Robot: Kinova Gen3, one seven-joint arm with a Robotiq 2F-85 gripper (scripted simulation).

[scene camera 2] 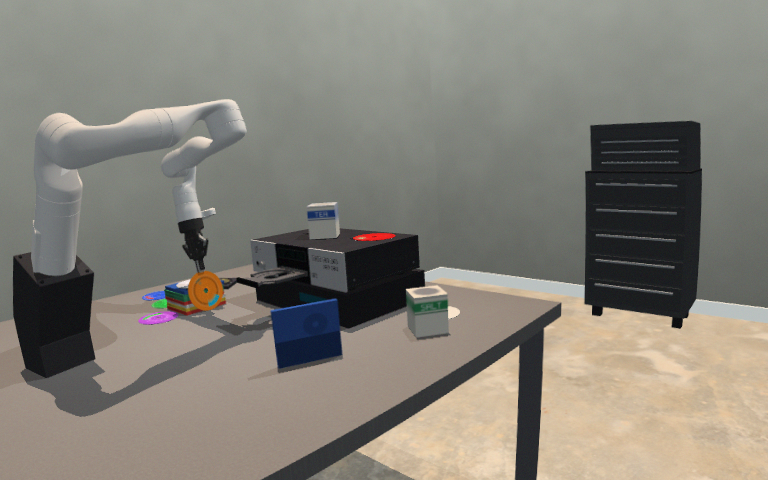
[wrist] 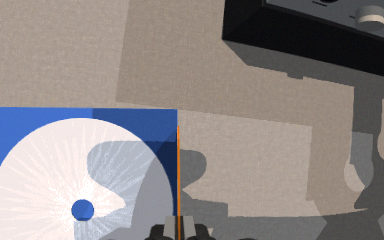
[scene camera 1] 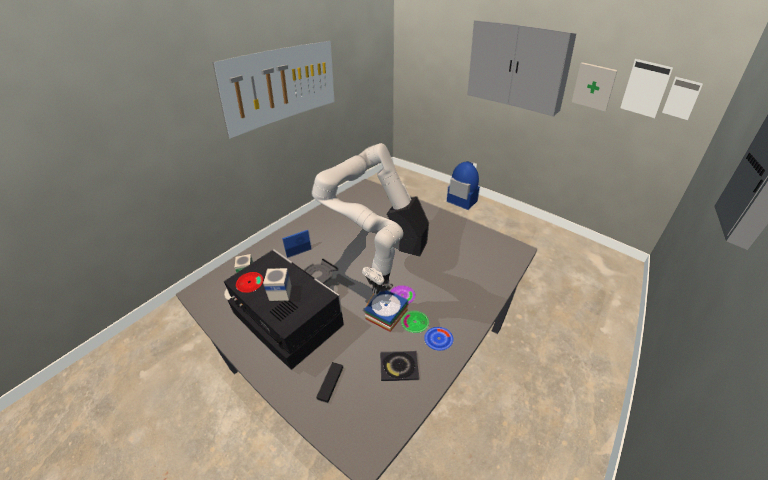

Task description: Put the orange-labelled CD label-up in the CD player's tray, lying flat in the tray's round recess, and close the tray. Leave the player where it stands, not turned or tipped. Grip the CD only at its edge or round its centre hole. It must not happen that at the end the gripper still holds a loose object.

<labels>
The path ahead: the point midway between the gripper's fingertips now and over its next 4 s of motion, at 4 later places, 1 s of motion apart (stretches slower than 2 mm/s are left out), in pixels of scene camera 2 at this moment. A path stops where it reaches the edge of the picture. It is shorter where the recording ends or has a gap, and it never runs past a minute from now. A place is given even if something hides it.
My gripper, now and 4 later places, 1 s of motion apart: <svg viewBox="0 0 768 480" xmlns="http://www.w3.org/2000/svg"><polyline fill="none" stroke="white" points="201,272 200,265 197,246 195,227 195,219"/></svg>
</labels>
